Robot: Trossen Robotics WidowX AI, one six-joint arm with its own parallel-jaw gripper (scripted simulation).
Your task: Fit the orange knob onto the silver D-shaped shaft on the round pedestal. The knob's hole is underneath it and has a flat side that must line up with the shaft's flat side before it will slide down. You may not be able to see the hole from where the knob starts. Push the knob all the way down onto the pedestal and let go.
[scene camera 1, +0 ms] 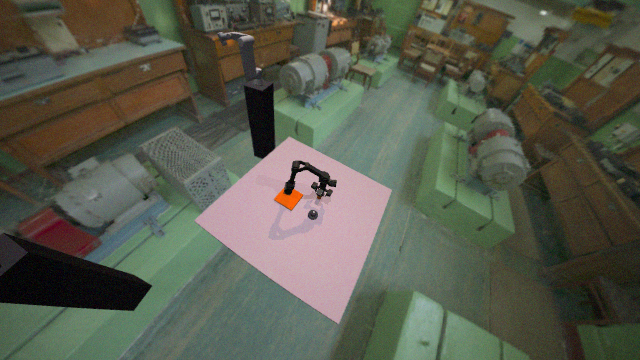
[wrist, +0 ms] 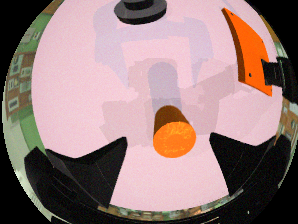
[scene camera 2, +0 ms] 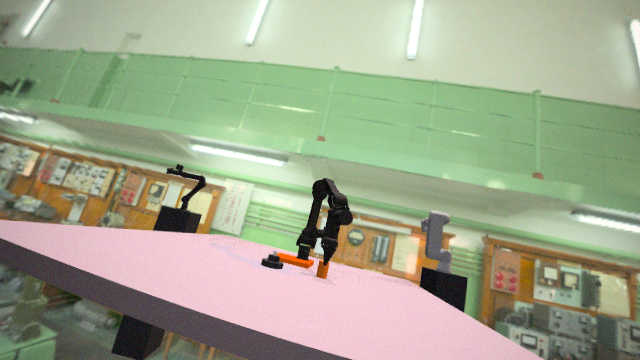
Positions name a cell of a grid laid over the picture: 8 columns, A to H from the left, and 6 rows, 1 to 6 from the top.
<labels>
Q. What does my gripper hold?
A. Nothing.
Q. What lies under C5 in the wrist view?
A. My gripper.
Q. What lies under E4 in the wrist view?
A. An orange knob.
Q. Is my gripper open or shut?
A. Open.
</labels>
